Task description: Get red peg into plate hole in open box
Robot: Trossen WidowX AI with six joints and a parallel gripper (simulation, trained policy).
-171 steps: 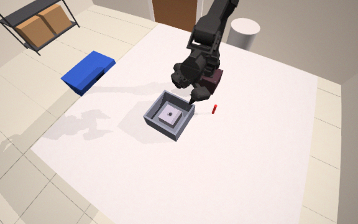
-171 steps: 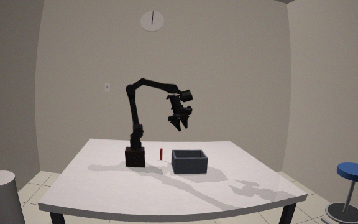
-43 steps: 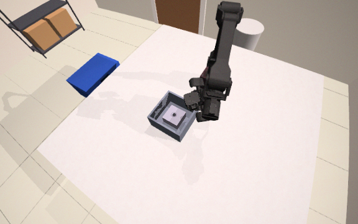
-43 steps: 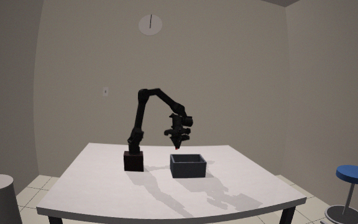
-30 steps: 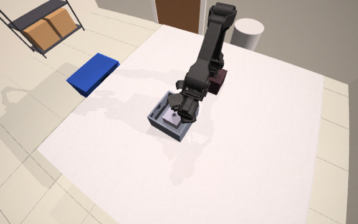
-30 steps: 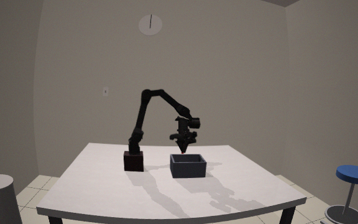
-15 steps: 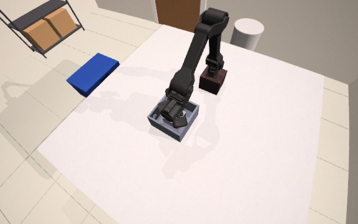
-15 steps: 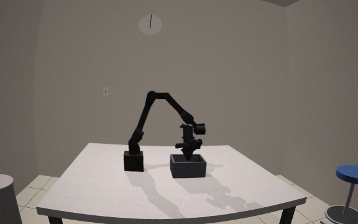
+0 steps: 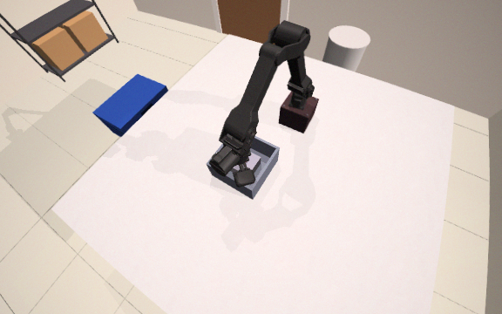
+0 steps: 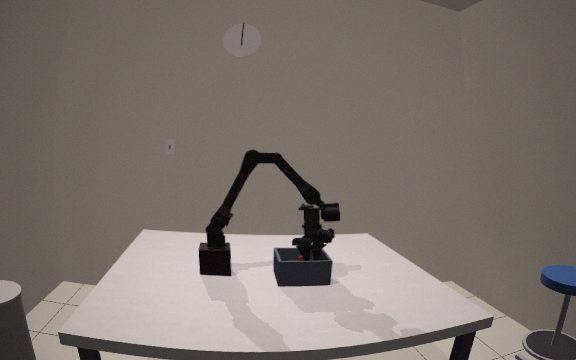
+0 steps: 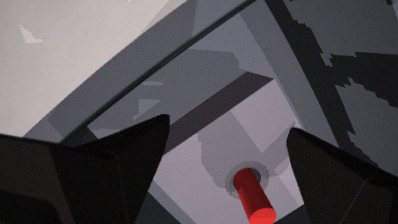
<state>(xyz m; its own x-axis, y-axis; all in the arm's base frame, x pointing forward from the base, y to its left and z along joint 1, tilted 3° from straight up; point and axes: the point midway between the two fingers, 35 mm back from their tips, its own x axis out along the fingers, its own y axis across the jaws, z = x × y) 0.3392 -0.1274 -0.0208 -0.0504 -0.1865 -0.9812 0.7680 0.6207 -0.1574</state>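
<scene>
Now: the red peg 30 mm behind my gripper tip, 20 mm to the left of it and 20 mm below it. Round my gripper tip: light grey plate 40 mm behind, 20 mm to the left, 20 mm below; grey box 40 mm behind, 20 mm to the left, 40 mm below.
</scene>
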